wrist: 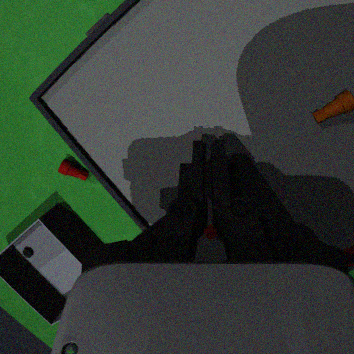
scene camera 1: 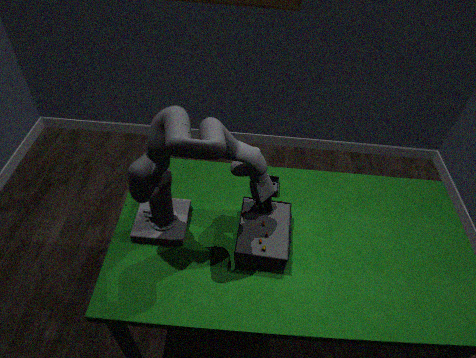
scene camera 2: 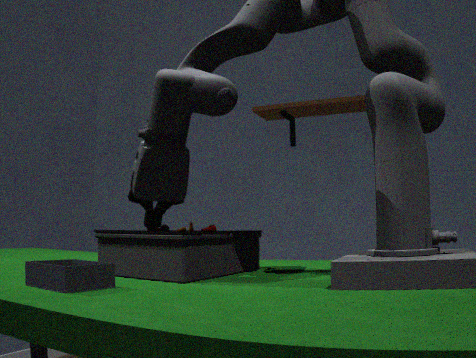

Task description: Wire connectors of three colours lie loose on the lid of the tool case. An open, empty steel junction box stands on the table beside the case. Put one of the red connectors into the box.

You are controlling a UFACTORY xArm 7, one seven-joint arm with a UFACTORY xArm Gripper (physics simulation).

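Frame: origin at the arm's base, x up, y left, z back, level; centimetres.
Seen in the pictures: gripper, fingertip midpoint: (wrist: 208, 158) (scene camera 1: 269, 210) (scene camera 2: 151, 229); arm's base, origin of the base link: (scene camera 1: 163, 219) (scene camera 2: 403, 254).
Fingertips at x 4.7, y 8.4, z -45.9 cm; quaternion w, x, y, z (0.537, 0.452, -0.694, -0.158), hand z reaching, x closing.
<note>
Offsets run from my fingertips to a thing's middle. Level surfaces: height alone.
My gripper (scene camera 2: 153, 228) (wrist: 208, 158) is shut and empty, its tips low at the lid of the tool case @[dx -4.6, dy -8.6, dz +1.0 cm] (scene camera 1: 281, 220) (scene camera 2: 142, 257) (wrist: 150, 75). A bit of a red connector @[dx +0.0, dy +1.8, dz +3.9 cm] (wrist: 210, 231) shows between the dark fingers in the wrist view; the fingers hide the rest. Another red connector @[dx -8.4, dy +12.3, dz -5.4 cm] (wrist: 74, 169) lies on the table between case and box. A red connector @[dx +0.1, dy -3.2, dz +10.9 cm] (scene camera 2: 209, 228) and an orange connector @[dx +0.5, dy -13.3, dz +0.5 cm] (scene camera 2: 190, 227) are on the lid; an orange one @[dx -0.1, dy -7.2, dz +2.0 cm] (wrist: 335, 106) also shows in the wrist view. A yellow connector @[dx +0.0, dy -19.5, dz +1.1 cm] (scene camera 1: 264, 248) lies near the lid's front edge. The junction box @[dx -7.1, dy +21.9, dz +0.8 cm] (scene camera 2: 70, 276) (wrist: 52, 267) stands open beside the case.
The arm's base plate (scene camera 1: 160, 235) (scene camera 2: 400, 272) stands on the green table @[dx -9.0 cm] (scene camera 1: 360, 260) (scene camera 2: 240, 310), on the other side of the case from the junction box in scene camera 2. A wooden shelf (scene camera 2: 320, 106) is on the wall behind. The case has a raised dark rim around its lid.
</note>
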